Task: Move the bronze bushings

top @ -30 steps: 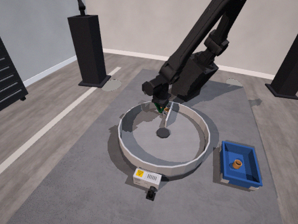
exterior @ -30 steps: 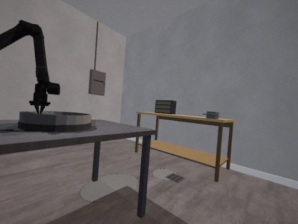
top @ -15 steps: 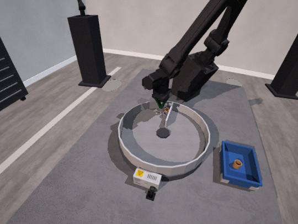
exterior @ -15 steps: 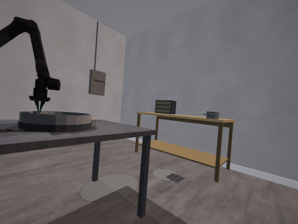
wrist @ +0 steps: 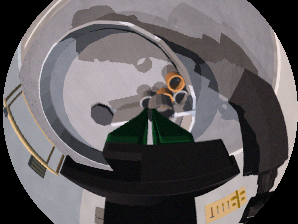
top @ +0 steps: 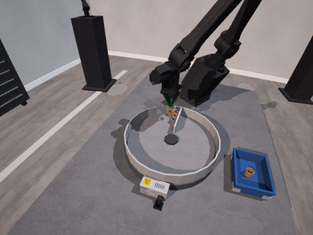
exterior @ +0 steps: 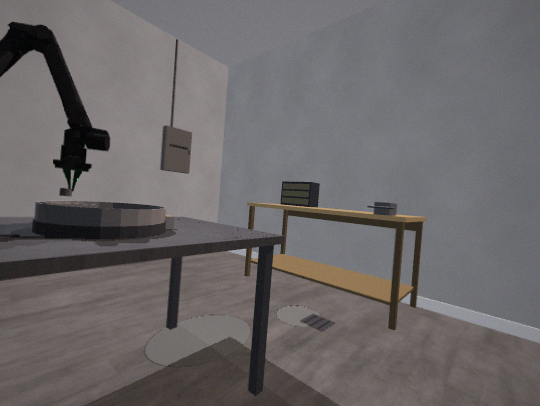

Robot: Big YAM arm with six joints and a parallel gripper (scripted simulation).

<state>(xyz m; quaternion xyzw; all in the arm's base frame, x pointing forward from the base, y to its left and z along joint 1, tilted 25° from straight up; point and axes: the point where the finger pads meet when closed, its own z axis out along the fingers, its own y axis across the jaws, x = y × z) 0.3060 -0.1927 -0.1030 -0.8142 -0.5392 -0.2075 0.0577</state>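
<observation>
Now: the round turntable 140 mm ahead of my hand, 100 mm below it and 30 mm to the left of it. Also, from my hand: blue crate: 380 mm to the left, 230 mm ahead, 130 mm below.
</observation>
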